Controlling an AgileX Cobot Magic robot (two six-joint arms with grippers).
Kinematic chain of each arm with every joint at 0, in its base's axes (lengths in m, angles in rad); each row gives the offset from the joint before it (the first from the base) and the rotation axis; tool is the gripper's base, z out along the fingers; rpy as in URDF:
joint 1: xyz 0 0 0.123 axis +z
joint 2: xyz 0 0 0 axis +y
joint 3: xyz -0.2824 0 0.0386 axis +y
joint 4: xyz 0.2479 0 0.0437 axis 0.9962 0 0.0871
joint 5: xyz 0 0 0 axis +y
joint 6: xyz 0.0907 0 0.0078 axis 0.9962 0 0.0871
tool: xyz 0 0 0 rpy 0 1.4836 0
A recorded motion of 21 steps. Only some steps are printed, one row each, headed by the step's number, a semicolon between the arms.
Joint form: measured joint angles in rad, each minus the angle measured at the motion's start. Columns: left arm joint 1, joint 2, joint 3, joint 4, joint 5, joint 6; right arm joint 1, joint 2, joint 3, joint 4, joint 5, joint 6.
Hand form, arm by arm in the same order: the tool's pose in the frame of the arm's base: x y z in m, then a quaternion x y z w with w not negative. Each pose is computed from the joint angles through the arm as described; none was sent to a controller.
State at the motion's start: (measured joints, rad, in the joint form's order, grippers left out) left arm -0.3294 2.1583 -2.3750 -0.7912 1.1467 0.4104; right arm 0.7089 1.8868 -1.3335 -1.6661 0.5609 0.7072
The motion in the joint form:
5: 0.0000 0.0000 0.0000 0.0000 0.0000 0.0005; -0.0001 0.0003 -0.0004 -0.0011 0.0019 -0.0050
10: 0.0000 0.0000 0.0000 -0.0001 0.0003 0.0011; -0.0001 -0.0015 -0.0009 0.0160 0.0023 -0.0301
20: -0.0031 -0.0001 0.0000 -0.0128 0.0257 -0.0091; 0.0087 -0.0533 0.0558 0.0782 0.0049 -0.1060
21: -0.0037 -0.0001 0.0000 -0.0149 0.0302 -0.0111; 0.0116 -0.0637 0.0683 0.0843 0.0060 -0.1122
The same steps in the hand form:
5: 0.4299 -0.2093 0.3881 0.29037 0.81228 -0.37096 0.34391; 0.3574 0.2426 0.2559 -0.49970 0.64604 -0.30068 0.49247
10: 0.4298 -0.2094 0.3881 0.29068 0.81220 -0.37091 0.34389; 0.3570 0.2422 0.2561 -0.50325 0.64569 -0.30258 0.48813
20: 0.4267 -0.2113 0.3876 0.29275 0.81322 -0.37970 0.32985; 0.3434 0.2348 0.2581 -0.51767 0.64696 -0.30363 0.47040
21: 0.4262 -0.2117 0.3875 0.29308 0.81343 -0.38120 0.32731; 0.3404 0.2336 0.2583 -0.51958 0.64706 -0.30327 0.46838

